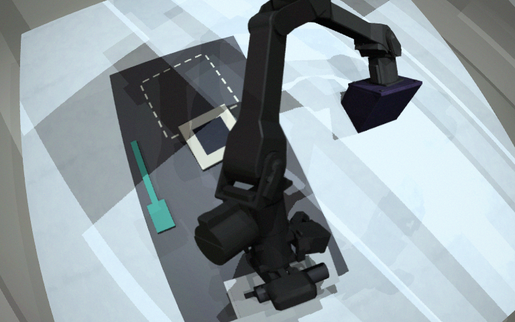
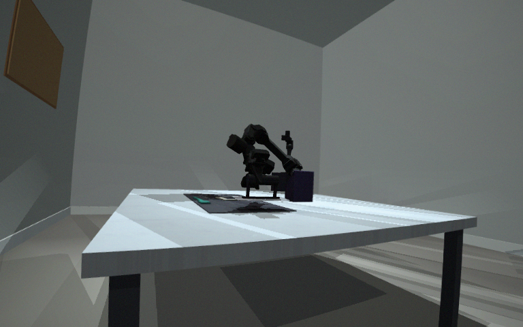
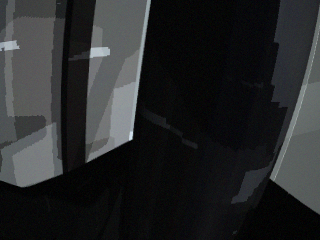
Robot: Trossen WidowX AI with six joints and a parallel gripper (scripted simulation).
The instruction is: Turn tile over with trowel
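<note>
The dark mat is 3 cm behind my gripper tip, 31 cm to the right of it and 11 cm below it. Round my gripper tip: tile: 6 cm behind, 36 cm to the right, 9 cm below; green trowel: 11 cm ahead, 31 cm to the right, 9 cm below.
</note>
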